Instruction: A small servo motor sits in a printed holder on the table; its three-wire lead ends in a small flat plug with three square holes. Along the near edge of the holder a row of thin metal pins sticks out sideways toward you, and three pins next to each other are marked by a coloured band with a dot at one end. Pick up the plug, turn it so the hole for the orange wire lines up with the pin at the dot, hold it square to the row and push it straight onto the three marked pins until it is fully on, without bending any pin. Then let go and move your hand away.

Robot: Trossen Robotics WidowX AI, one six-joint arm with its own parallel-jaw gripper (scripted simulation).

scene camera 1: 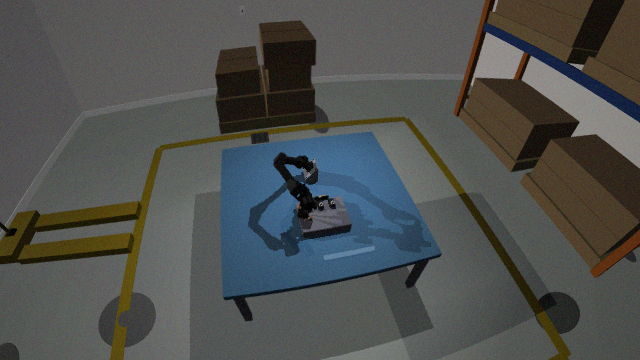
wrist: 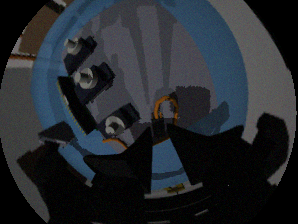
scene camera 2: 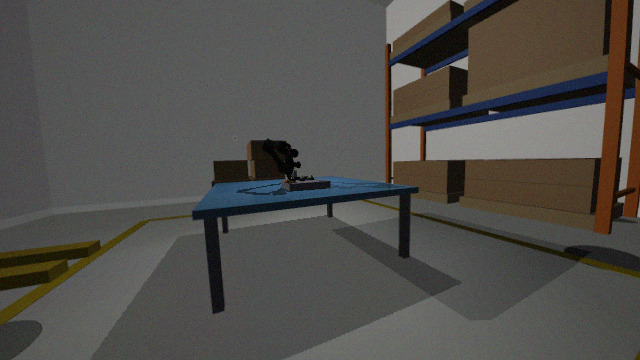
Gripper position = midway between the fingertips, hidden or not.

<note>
In view: my gripper [wrist: 158,127] and a grey printed holder [scene camera 1: 328,220].
The grey printed holder also shows in the wrist view [wrist: 150,56].
</note>
